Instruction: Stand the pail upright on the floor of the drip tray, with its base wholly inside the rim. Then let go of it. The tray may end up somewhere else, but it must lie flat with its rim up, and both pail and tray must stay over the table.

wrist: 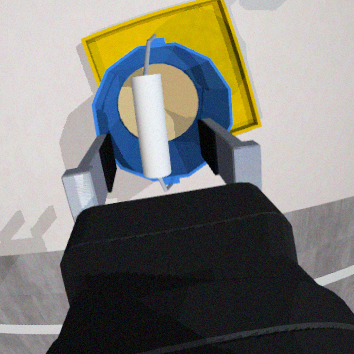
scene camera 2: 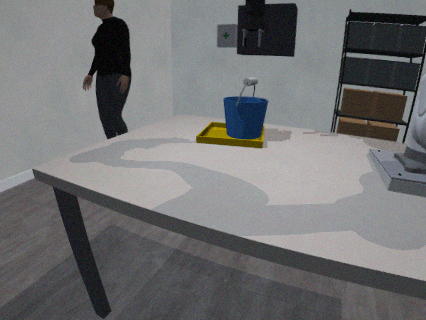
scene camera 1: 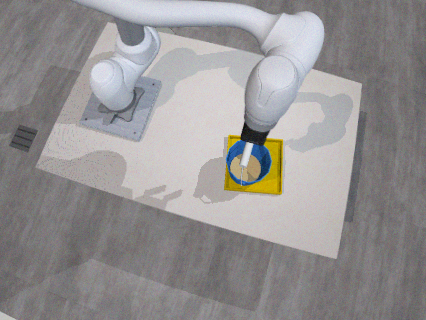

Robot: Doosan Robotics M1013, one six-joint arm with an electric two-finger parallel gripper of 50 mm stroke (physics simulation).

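Seen in the pictures: gripper, between the fingertips: [wrist: 155,143] [scene camera 2: 251,46]; arm's base, origin of its link: [scene camera 1: 121,100].
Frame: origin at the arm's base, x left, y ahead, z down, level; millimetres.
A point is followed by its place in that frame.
The blue pail [scene camera 1: 252,171] @[z 2, x -123, y 706 mm] [scene camera 2: 245,119] @[z -54, x -42, y 641 mm] [wrist: 216,92] @[z -80, x -100, y 753 mm] stands upright in the yellow drip tray [scene camera 1: 276,182] @[z 31, x -127, y 826 mm] [scene camera 2: 212,134] @[z 31, x -51, y 789 mm] [wrist: 220,30] @[z 31, x 6, y 795 mm], off-centre, and its base appears inside the rim. The tray lies flat on the table, rim up. The pail's handle stands raised, with its white grip [scene camera 1: 246,155] @[z -209, x -133, y 655 mm] [scene camera 2: 250,81] @[z -198, x -69, y 638 mm] [wrist: 151,125] @[z -210, x -117, y 654 mm] on top. My gripper [scene camera 2: 252,44] @[z -330, x -106, y 653 mm] [wrist: 155,143] @[z -330, x -106, y 653 mm] is open and empty. In scene camera 2 it hangs well above the grip, apart from it. In the wrist view the grip shows below and between the fingers. The arm hides the fingers in scene camera 1.
The pale table [scene camera 1: 310,215] @[z 35, x -218, y 1015 mm] [scene camera 2: 310,175] @[z 35, x 166, y 357 mm] extends past the tray on all sides. The arm's base plate [scene camera 1: 91,119] @[z 5, x -140, y -102 mm] [scene camera 2: 412,186] @[z 11, x 159, y 85 mm] is bolted at the table's other end. A person [scene camera 2: 112,55] and a shelf rack [scene camera 2: 385,18] stand beyond the table.
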